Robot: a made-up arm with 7 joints. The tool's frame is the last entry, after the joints.
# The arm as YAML. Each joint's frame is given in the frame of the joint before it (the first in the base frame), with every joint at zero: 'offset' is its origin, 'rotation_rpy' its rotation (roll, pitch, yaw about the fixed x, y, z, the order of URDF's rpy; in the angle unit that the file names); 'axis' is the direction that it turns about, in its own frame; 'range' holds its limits. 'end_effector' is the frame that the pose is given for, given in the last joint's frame.
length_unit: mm
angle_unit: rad
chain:
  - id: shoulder
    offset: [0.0, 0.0, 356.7]
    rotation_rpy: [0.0, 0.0, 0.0]
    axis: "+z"
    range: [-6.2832, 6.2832]
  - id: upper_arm
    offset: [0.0, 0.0, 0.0]
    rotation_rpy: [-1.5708, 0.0, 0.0]
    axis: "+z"
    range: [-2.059, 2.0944]
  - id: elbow
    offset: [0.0, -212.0, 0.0]
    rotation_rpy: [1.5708, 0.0, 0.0]
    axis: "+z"
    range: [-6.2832, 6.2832]
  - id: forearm
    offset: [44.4, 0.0, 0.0]
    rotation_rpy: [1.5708, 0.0, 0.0]
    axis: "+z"
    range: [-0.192, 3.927]
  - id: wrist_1
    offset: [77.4, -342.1, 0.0]
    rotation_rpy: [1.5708, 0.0, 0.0]
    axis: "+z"
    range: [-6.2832, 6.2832]
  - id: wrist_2
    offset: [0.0, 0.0, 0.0]
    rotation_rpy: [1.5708, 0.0, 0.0]
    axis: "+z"
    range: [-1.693, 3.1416]
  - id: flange
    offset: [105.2, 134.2, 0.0]
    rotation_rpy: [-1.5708, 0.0, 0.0]
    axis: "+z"
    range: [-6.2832, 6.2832]
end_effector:
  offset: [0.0, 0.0, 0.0]
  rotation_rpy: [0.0, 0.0, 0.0]
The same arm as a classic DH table. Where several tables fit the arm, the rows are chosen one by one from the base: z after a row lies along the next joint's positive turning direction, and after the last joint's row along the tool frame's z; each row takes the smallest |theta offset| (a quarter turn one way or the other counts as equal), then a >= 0, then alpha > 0; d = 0 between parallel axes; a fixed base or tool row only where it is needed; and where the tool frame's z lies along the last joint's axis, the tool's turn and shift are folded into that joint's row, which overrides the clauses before.
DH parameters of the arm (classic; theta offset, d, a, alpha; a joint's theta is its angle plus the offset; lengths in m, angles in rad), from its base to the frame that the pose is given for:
shoulder: 0 0.3567 0 -1.5708
upper_arm: 0 0 0 1.5708
elbow: 0 0.212 0.0444 1.5708
forearm: 0 0 0.0774 1.5708
wrist_1: 0 0.3421 0 1.5708
wrist_2: 0 0 0.1052 -1.5708
flange: 0 0.1342 0 0
Joint limits (rad, base to tool): -6.2832..6.2832 -2.059..2.0944 -6.2832..6.2832 -0.192..3.927 -6.2832..6.2832 -1.693..3.1416 -6.2832..6.2832

